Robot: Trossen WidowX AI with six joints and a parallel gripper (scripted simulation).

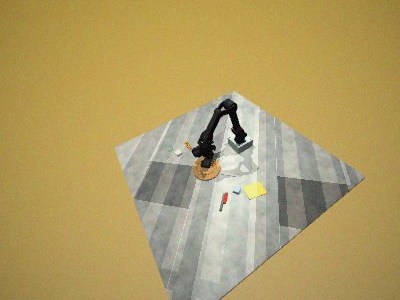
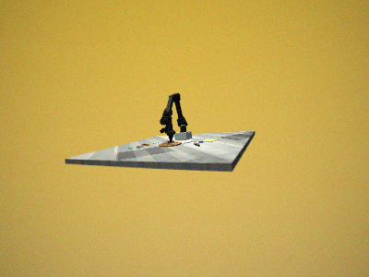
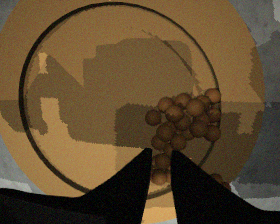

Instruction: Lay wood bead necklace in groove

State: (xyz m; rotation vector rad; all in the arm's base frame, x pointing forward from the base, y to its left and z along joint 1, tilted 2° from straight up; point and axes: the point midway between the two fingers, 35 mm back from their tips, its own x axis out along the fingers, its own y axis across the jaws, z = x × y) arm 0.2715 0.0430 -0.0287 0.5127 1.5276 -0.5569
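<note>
Now: gripper tip 40 mm short of the round bead board, 20 mm to the right of it and 10 mm above it. Round my gripper tip: thin grey stick 90 mm behind, 140 mm to the left, 20 mm below; then small blue block 70 mm behind, 270 mm to the left, 10 mm below; then grey piece 180 mm ahead, 210 mm to the right, 10 mm below.
</note>
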